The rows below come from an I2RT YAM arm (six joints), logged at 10 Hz.
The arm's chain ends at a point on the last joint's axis. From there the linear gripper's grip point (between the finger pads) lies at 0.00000 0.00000 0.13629 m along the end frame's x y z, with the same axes.
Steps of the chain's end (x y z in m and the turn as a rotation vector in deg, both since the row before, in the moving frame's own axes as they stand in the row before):
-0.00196 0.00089 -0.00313 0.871 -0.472 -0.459
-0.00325 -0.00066 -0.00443 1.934 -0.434 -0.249
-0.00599 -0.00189 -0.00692 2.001 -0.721 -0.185
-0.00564 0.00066 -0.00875 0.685 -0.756 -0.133
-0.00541 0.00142 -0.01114 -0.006 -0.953 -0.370
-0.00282 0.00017 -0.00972 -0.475 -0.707 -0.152
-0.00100 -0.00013 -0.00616 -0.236 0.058 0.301
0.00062 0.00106 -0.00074 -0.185 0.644 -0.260
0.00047 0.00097 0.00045 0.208 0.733 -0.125
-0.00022 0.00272 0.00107 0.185 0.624 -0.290
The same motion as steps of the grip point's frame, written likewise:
-0.00309 -0.00118 -0.00315 0.871 -0.472 -0.459
-0.00429 -0.00526 -0.00451 1.934 -0.434 -0.249
-0.00771 -0.00665 -0.00701 2.001 -0.721 -0.185
-0.00744 -0.00097 -0.00877 0.685 -0.756 -0.133
-0.00768 0.00144 -0.01116 -0.006 -0.953 -0.370
-0.00450 0.00130 -0.00974 -0.475 -0.707 -0.152
-0.00086 0.00043 -0.00616 -0.236 0.058 0.301
0.00215 0.00150 -0.00075 -0.185 0.644 -0.260
0.00221 0.00047 0.00044 0.208 0.733 -0.125
0.00126 0.00228 0.00106 0.185 0.624 -0.290

